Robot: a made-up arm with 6 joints. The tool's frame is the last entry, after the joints.
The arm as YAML. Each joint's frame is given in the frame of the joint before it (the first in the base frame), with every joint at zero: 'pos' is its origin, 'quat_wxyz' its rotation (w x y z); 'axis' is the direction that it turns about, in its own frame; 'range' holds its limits. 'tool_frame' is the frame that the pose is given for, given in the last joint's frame.
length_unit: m
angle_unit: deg
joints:
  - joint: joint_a
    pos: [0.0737, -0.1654, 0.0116]
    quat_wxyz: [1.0, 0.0, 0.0, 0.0]
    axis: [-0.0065, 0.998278, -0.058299]
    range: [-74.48, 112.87]
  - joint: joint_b
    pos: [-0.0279, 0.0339, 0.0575]
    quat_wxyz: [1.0, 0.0, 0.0, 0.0]
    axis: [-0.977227, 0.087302, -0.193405]
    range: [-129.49, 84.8]
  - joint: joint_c
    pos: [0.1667, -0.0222, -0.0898]
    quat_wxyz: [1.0, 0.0, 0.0, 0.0]
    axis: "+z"
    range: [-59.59, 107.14]
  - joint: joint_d
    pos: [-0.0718, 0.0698, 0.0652]
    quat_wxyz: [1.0, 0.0, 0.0, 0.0]
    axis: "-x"
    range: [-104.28, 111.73]
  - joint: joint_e
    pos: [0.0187, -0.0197, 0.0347]
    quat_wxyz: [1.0, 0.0, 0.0, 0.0]
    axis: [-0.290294, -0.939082, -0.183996]
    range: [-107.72, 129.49]
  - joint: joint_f
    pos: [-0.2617, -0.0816, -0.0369]
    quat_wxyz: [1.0, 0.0, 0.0, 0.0]
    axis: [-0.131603, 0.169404, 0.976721]
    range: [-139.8, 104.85]
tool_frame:
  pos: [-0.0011, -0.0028, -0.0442]
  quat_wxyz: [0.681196, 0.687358, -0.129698, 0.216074]
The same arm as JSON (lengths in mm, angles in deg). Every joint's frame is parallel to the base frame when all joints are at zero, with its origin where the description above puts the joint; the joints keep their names.
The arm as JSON. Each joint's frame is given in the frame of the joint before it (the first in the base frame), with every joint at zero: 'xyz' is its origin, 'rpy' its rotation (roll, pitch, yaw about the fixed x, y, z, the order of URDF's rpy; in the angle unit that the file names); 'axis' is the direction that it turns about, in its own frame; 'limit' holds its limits. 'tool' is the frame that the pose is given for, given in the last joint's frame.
{
  "units": {
    "length": "mm",
    "angle": "deg"
  },
  "joints": [
    {
      "name": "joint_a",
      "type": "revolute",
      "origin": {
        "xyz": [
          73.7,
          -165.4,
          11.6
        ],
        "rpy": [
          0.0,
          0.0,
          0.0
        ]
      },
      "axis": [
        -0.0065,
        0.998278,
        -0.058299
      ],
      "limit": {
        "lower": -74.48,
        "upper": 112.87
      }
    },
    {
      "name": "joint_b",
      "type": "revolute",
      "origin": {
        "xyz": [
          -27.9,
          33.9,
          57.5
        ],
        "rpy": [
          0.0,
          0.0,
          0.0
        ]
      },
      "axis": [
        -0.977227,
        0.087302,
        -0.193405
      ],
      "limit": {
        "lower": -129.49,
        "upper": 84.8
      }
    },
    {
      "name": "joint_c",
      "type": "revolute",
      "origin": {
        "xyz": [
          166.7,
          -22.2,
          -89.8
        ],
        "rpy": [
          0.0,
          0.0,
          0.0
        ]
      },
      "axis": "+z",
      "limit": {
        "lower": -59.59,
        "upper": 107.14
      }
    },
    {
      "name": "joint_d",
      "type": "revolute",
      "origin": {
        "xyz": [
          -71.8,
          69.8,
          65.2
        ],
        "rpy": [
          0.0,
          0.0,
          0.0
        ]
      },
      "axis": "-x",
      "limit": {
        "lower": -104.28,
        "upper": 111.73
      }
    },
    {
      "name": "joint_e",
      "type": "revolute",
      "origin": {
        "xyz": [
          18.7,
          -19.7,
          34.7
        ],
        "rpy": [
          0.0,
          0.0,
          0.0
        ]
      },
      "axis": [
        -0.290294,
        -0.939082,
        -0.183996
      ],
      "limit": {
        "lower": -107.72,
        "upper": 129.49
      }
    },
    {
      "name": "joint_f",
      "type": "revolute",
      "origin": {
        "xyz": [
          -261.7,
          -81.6,
          -36.9
        ],
        "rpy": [
          0.0,
          0.0,
          0.0
        ]
      },
      "axis": [
        -0.131603,
        0.169404,
        0.976721
      ],
      "limit": {
        "lower": -139.8,
        "upper": 104.85
      }
    }
  ],
  "tool": {
    "origin": {
      "xyz": [
        -1.1,
        -2.8,
        -44.2
      ],
      "rpy": [
        88.61,
        -28.28,
        7.57
      ]
    }
  }
}

